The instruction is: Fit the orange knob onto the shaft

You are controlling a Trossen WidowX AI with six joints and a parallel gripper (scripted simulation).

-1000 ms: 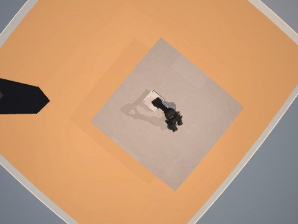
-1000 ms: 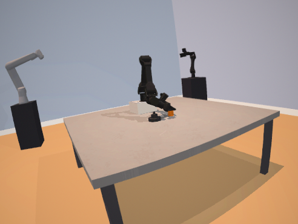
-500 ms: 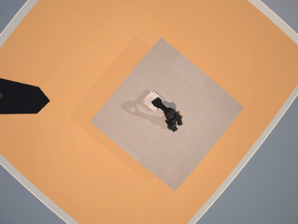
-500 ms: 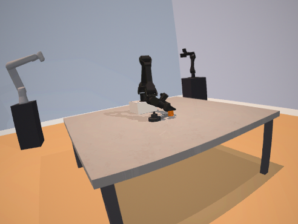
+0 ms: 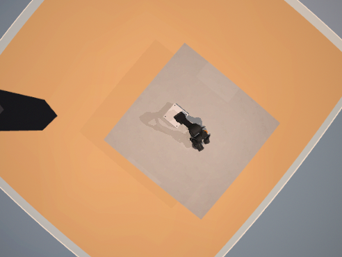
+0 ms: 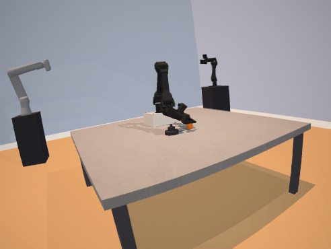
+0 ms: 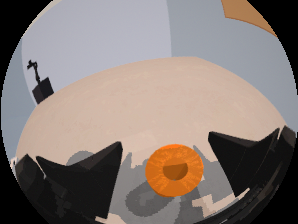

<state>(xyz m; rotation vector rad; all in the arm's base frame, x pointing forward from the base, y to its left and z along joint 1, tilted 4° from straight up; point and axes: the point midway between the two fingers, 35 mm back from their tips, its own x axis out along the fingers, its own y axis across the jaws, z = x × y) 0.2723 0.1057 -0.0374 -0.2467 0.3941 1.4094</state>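
The orange knob lies 30 mm to the right of my gripper tip and 20 mm below it. From my gripper tip the other things lie so: round pedestal: 40 mm ahead, 170 mm to the right, 10 mm below.
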